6 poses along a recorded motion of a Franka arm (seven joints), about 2.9 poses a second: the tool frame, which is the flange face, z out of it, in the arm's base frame.
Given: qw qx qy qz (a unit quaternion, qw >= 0); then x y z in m.
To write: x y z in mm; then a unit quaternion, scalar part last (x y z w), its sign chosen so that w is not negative. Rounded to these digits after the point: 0 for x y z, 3 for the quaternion.
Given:
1: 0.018 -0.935 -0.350 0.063 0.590 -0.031 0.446
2: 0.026 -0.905 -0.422 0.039 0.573 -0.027 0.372
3: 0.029 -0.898 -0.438 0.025 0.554 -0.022 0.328
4: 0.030 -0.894 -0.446 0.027 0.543 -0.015 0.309
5: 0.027 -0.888 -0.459 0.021 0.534 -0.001 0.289
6: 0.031 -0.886 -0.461 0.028 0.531 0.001 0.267
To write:
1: 590 -31 446 -0.935 -0.350 0.063 0.018
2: 573 -27 372 -0.905 -0.422 0.039 0.026
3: 554 -22 328 -0.898 -0.438 0.025 0.029
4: 543 -15 309 -0.894 -0.446 0.027 0.030
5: 534 -1 289 -0.888 -0.459 0.021 0.027
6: 531 1 267 -0.886 -0.461 0.028 0.031
